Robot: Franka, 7 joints.
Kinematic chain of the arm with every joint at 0, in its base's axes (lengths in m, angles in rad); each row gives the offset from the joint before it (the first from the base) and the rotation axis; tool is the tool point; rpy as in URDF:
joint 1: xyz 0 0 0.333 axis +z
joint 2: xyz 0 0 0 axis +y
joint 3: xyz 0 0 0.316 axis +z
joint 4: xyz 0.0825 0 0 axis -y
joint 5: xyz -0.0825 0 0.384 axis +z
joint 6: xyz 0 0 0 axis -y
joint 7: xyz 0.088 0 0 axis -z
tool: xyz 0 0 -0.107 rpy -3.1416 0 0
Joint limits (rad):
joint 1: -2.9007..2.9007
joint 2: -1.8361..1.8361
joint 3: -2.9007..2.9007
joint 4: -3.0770..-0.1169
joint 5: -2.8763..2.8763
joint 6: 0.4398..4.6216
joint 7: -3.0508..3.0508
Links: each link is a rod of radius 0.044 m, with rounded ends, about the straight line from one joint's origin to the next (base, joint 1, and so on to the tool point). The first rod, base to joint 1, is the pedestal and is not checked.
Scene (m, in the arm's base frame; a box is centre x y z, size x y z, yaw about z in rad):
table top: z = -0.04
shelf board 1: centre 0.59 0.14 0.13 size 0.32 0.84 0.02 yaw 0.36
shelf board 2: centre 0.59 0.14 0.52 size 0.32 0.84 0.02 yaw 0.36
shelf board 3: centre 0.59 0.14 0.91 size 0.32 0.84 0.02 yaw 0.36
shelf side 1: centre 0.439 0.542 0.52 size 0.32 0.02 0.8 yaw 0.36
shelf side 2: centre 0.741 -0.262 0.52 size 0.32 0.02 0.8 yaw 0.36
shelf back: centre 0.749 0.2 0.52 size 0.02 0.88 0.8 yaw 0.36
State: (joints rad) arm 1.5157 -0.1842 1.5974 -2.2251 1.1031 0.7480 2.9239
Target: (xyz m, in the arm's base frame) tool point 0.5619 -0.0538 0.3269
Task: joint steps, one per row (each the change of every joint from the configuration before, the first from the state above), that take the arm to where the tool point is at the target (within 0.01 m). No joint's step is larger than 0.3 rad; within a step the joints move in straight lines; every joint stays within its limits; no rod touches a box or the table.
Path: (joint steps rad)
1: -0.2269 -0.0124 -0.1236 -0.1191 -0.1274 0.0945 -0.0393
2: -0.2268 -0.0124 -0.1236 -0.1190 -0.1275 0.0946 -0.0393
3: -0.2269 -0.0125 -0.1236 -0.1191 -0.1274 0.0945 -0.0393
4: -0.2269 -0.0124 -0.1235 -0.1190 -0.1274 0.0945 -0.0393
5: -0.1978 0.0732 -0.2593 0.0834 0.0536 -0.0197 0.0314
6: -0.1977 0.0731 -0.2593 0.0834 0.0535 -0.0197 0.0315
7: -0.1978 0.0732 -0.2592 0.0834 0.0536 -0.0197 0.0314
8: -0.1978 0.0732 -0.2593 0.0835 0.0535 -0.0197 0.0315
9: -0.1977 0.0731 -0.2593 0.0834 0.0536 -0.0197 0.0314
10: 0.0699 0.1380 0.0683 0.2195 0.0963 0.1287 0.0000
11: 0.0700 0.1381 0.0682 0.2195 0.0963 0.1286 0.0000

